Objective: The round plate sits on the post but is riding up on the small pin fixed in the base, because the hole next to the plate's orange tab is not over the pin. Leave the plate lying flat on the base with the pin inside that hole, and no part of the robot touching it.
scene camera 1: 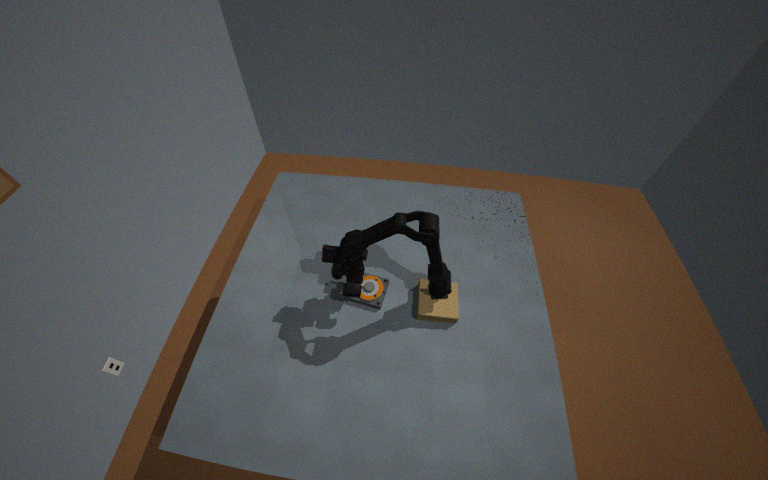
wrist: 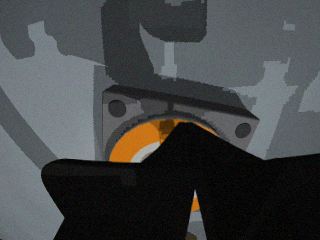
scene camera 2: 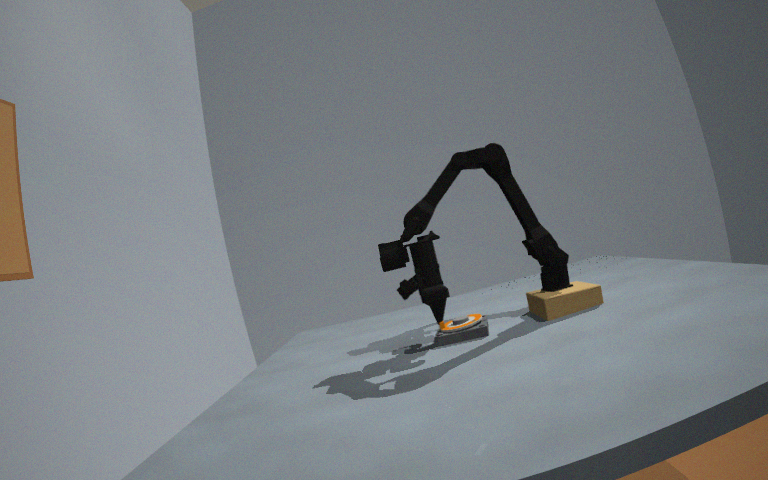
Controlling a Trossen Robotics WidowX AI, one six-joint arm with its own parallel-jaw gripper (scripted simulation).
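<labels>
My gripper: visible in scene camera 1, in the wrist view (184, 128), in scene camera 2. Same spot on my gripper: (scene camera 1: 352, 288) and (scene camera 2: 434, 286).
</labels>
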